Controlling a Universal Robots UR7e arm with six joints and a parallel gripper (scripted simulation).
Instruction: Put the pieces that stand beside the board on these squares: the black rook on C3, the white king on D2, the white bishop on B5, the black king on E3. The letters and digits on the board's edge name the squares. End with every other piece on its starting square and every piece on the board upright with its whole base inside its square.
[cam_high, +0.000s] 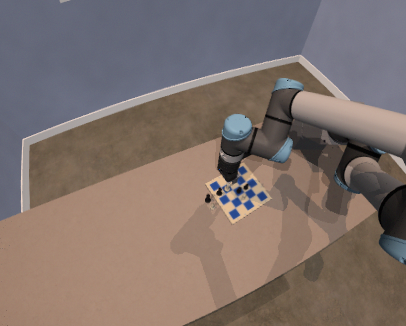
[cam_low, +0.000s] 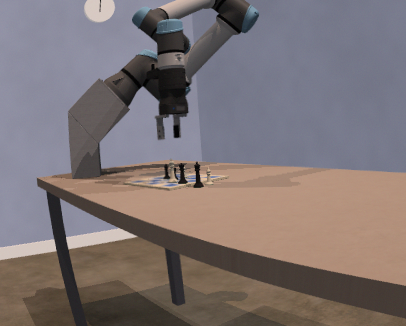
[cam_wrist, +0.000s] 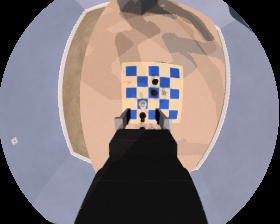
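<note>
Now: the white bishop 120 mm below my hand, 90 mm ahead of it and 60 mm to the left of it. From my hand the other things lie so: white king: 100 mm below; then black king: 110 mm below, 100 mm ahead, 20 mm to the left; then chessboard: 140 mm below, 50 mm behind, 30 mm to the left.
</note>
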